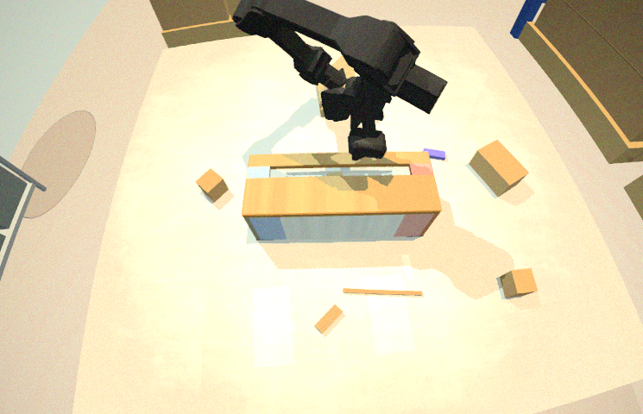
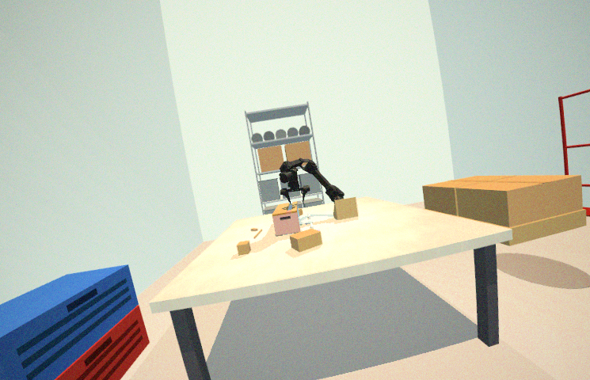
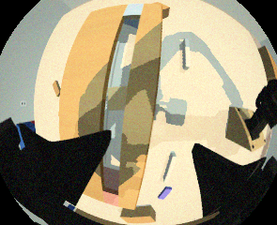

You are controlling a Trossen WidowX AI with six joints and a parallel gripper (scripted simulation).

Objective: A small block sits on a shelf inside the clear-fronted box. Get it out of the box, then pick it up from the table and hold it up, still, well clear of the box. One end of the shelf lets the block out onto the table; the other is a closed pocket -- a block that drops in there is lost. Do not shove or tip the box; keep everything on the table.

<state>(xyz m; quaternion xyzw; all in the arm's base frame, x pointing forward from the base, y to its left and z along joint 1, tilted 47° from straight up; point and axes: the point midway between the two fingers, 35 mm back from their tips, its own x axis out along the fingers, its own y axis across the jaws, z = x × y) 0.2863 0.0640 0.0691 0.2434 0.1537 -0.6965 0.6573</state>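
My gripper tip is now 3 cm short of the box, 3 cm to the left of it and 9 cm above it. Also, from my gripper tip: thin stick (28 cm ahead, 3 cm to the left, 15 cm below); pale tan block (5 cm ahead, 4 cm to the right, 6 cm below); purple piece (6 cm behind, 24 cm to the left, 14 cm below).
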